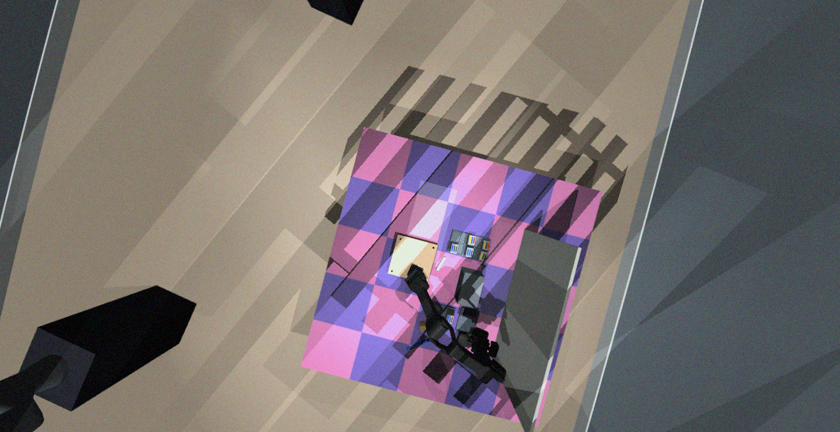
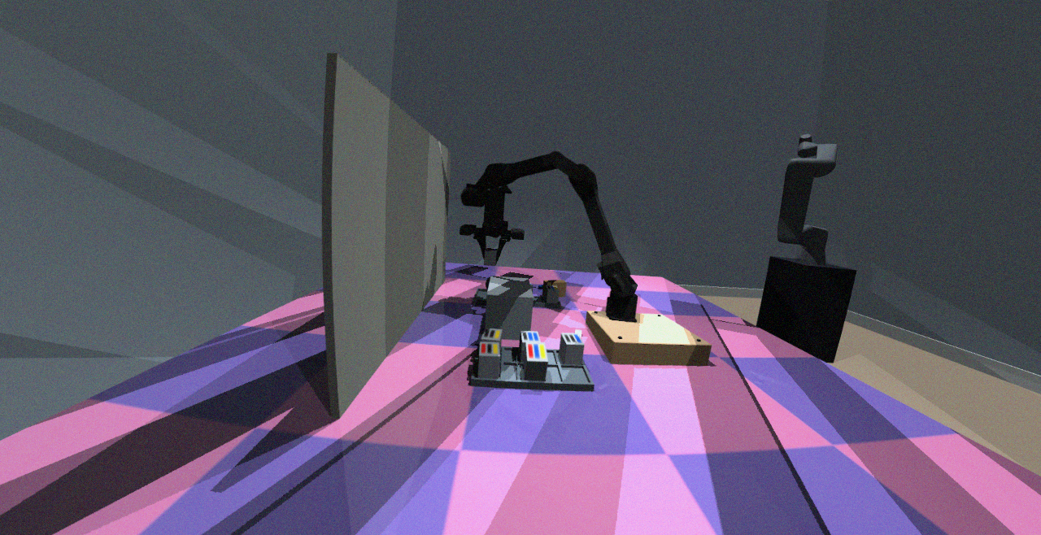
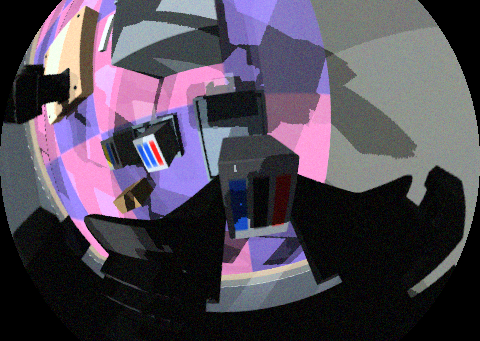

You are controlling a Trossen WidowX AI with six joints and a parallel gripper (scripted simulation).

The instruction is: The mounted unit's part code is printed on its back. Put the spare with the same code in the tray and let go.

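The grey-rimmed tray is 1 cm behind my gripper tip and 11 cm below it. Round my gripper tip: brown block (20 cm behind, 10 cm to the right, 9 cm below); then grey mounted unit (9 cm behind, 19 cm to the left, 7 cm below); then striped spare (19 cm behind, 1 cm to the right, 8 cm below).
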